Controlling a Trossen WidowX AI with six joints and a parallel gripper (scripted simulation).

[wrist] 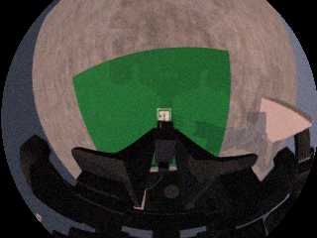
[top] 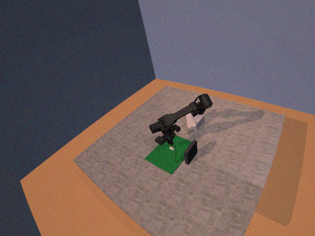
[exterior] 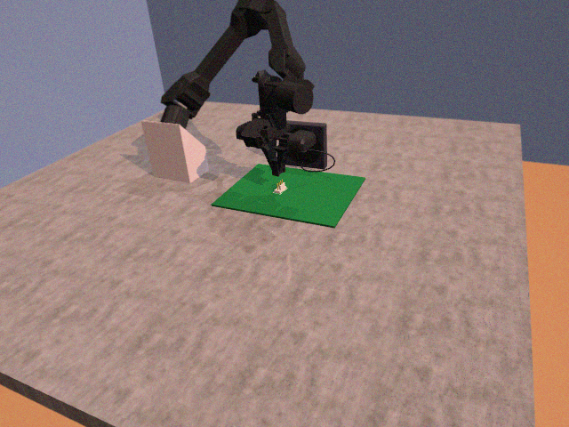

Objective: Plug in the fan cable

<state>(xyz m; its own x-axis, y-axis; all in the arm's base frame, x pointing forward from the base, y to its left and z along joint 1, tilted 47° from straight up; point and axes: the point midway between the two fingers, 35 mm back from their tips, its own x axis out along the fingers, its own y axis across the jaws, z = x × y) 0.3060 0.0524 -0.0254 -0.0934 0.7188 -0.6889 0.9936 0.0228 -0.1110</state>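
Right now my gripper tip is 2 cm short of the green board, 2 cm to the right of it and 8 cm above it. From my gripper tip the other things lie so: black fan 2 cm behind, 17 cm to the left; black plug 1 cm to the left, 1 cm above.
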